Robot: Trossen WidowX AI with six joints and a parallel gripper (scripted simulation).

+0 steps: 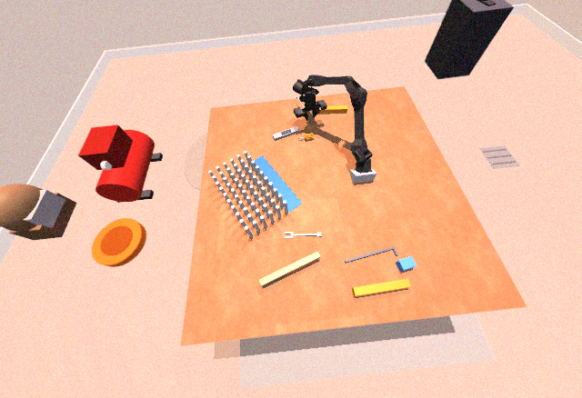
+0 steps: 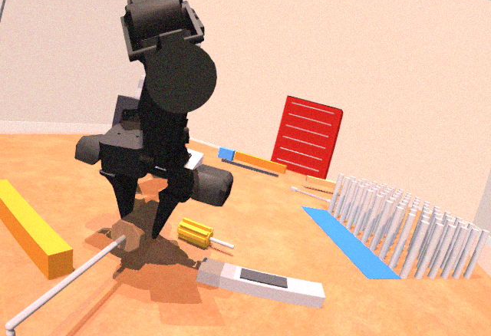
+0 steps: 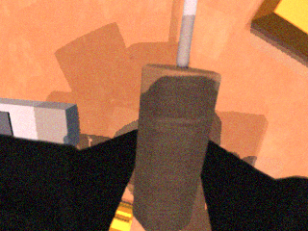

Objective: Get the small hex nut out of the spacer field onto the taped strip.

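My gripper tip is now 3 cm short of the wooden-handled tool, 10 cm to the left of it and 1 cm below it. From my gripper tip the other things lie so: hex nut 40 cm ahead, 42 cm to the left, 4 cm below; blue taped strip 25 cm ahead, 38 cm to the left, 4 cm below; yellow-handled screwdriver 3 cm ahead, 11 cm to the left, 2 cm below.
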